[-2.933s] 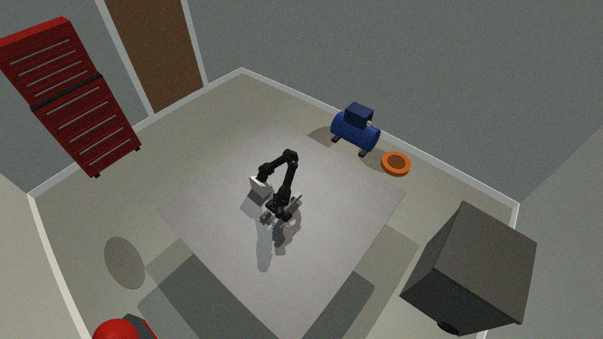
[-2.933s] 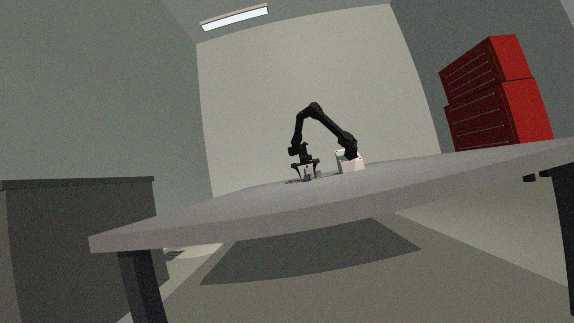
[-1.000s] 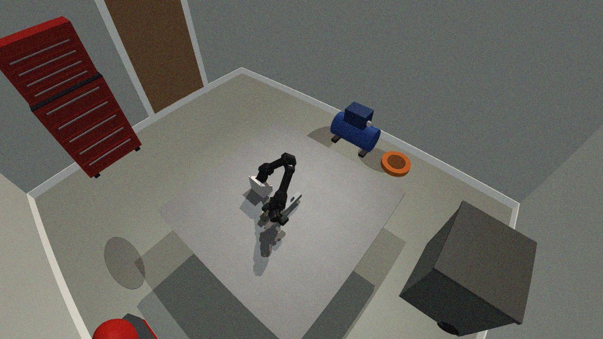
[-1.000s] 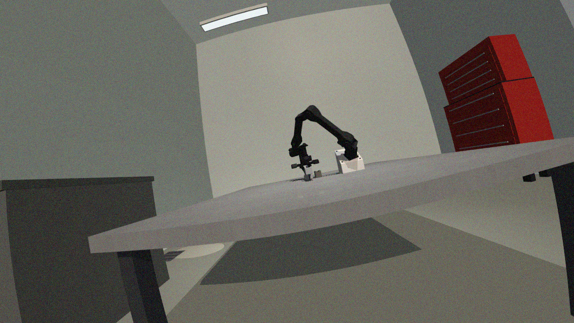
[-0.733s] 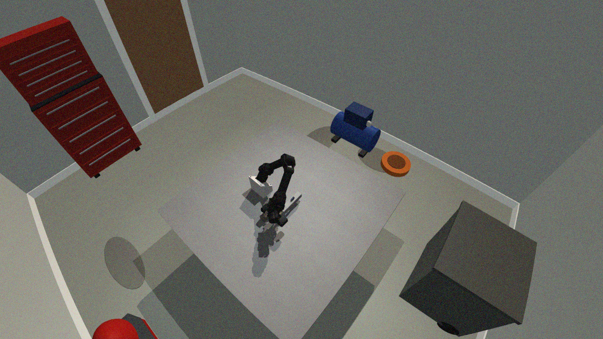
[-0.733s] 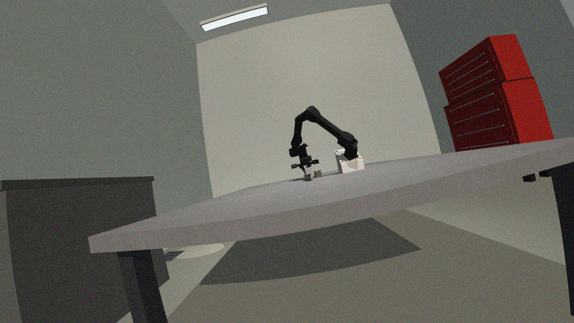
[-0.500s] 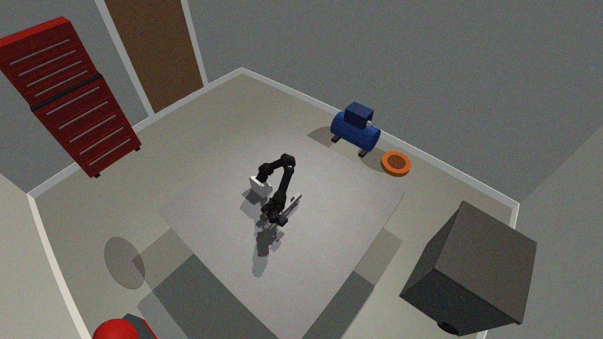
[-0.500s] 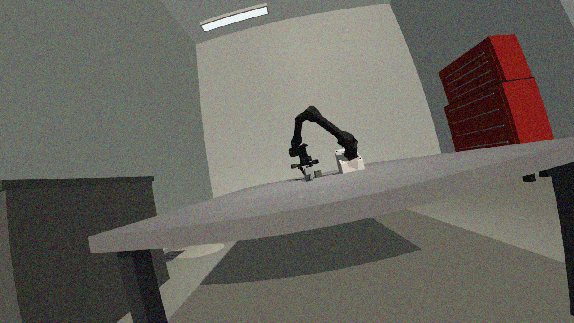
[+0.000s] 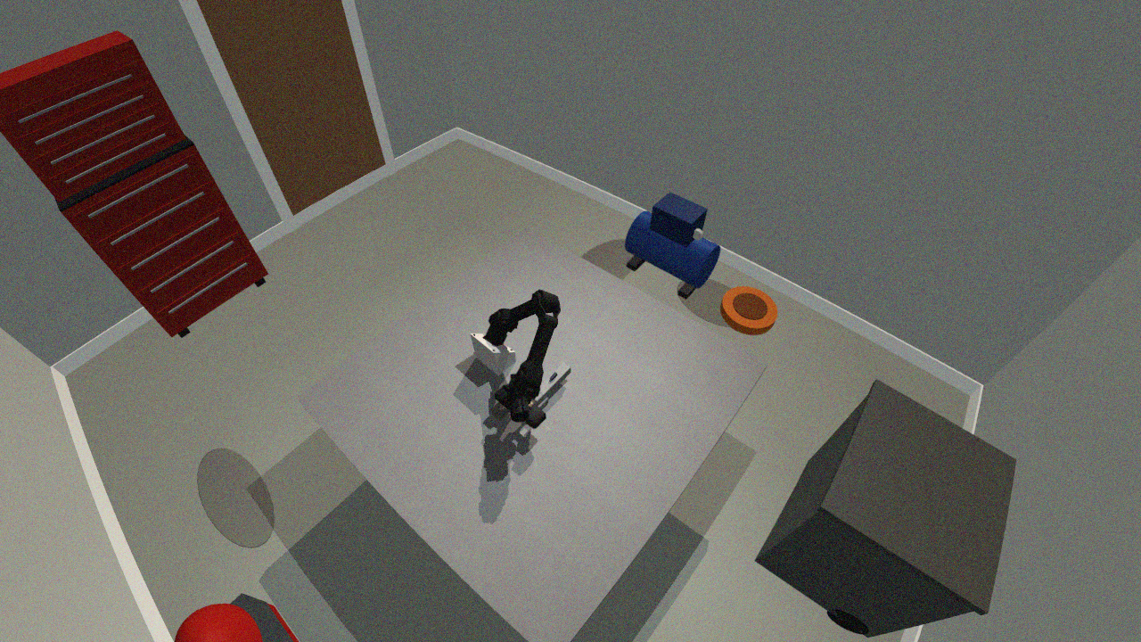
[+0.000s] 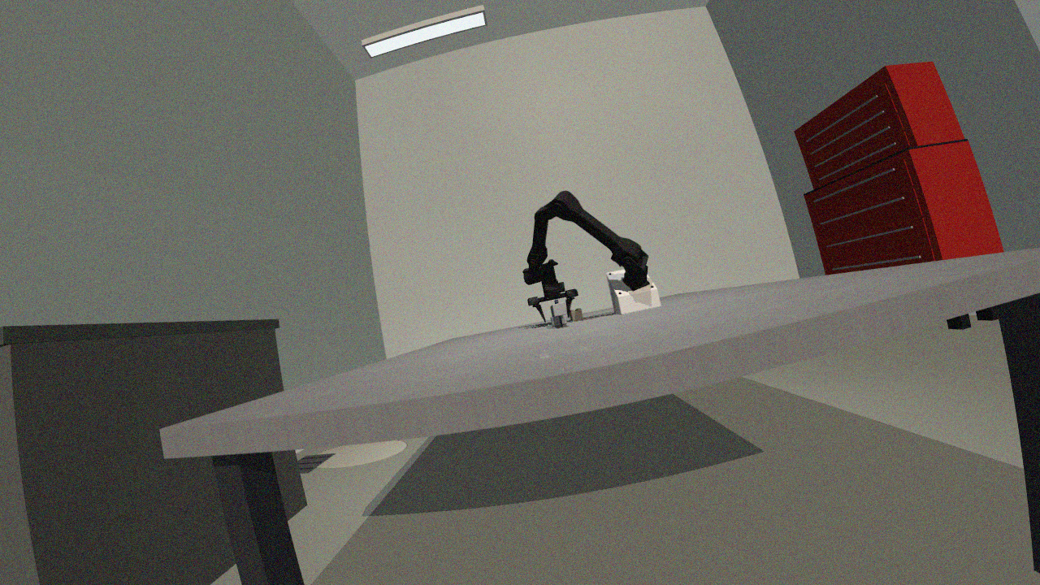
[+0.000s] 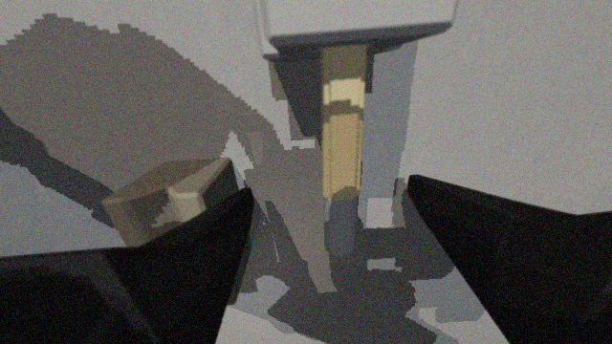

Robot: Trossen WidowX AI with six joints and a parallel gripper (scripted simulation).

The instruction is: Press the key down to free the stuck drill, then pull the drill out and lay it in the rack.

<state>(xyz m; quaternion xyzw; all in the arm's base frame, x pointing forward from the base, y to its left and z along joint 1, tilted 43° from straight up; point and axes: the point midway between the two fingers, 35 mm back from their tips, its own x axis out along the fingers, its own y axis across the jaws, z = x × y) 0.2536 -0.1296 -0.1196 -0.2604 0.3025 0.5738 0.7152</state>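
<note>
The drill is 1 cm ahead of my gripper tip, 5 cm to the left of it and 3 cm above it. The rest, counted from my gripper tip: dark blue key 2 cm ahead, 17 cm to the left, 4 cm above; then pale grey block 2 cm ahead, 15 cm to the left, 3 cm above; then rack 8 cm behind, 1 cm to the right.
</note>
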